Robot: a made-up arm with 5 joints. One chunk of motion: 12 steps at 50 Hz.
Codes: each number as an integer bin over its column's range. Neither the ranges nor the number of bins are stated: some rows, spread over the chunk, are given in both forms.
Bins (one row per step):
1: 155 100 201 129 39 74
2: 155 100 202 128 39 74
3: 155 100 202 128 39 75
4: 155 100 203 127 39 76
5: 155 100 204 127 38 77
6: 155 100 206 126 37 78
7: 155 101 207 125 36 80
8: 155 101 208 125 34 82
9: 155 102 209 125 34 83
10: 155 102 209 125 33 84
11: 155 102 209 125 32 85
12: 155 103 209 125 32 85
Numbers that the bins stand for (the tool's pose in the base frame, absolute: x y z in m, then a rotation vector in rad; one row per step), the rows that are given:
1: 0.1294 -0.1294 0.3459 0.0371 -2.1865 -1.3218
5: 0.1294 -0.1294 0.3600 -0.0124 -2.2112 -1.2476
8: 0.1294 -0.1247 0.3788 -0.0618 -2.3100 -1.1241
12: 0.1294 -0.1153 0.3835 -0.0618 -2.3594 -1.0500
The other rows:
2: 0.1294 -0.1294 0.3506 0.0124 -2.1865 -1.3218
3: 0.1294 -0.1294 0.3506 0.0124 -2.1865 -1.2971
4: 0.1294 -0.1294 0.3553 -0.0124 -2.1865 -1.2724
6: 0.1294 -0.1294 0.3694 -0.0371 -2.2359 -1.2229
7: 0.1294 -0.1247 0.3741 -0.0618 -2.2606 -1.1735
9: 0.1294 -0.1200 0.3835 -0.0618 -2.3100 -1.0994
10: 0.1294 -0.1200 0.3835 -0.0618 -2.3347 -1.0747
11: 0.1294 -0.1200 0.3835 -0.0618 -2.3594 -1.0500

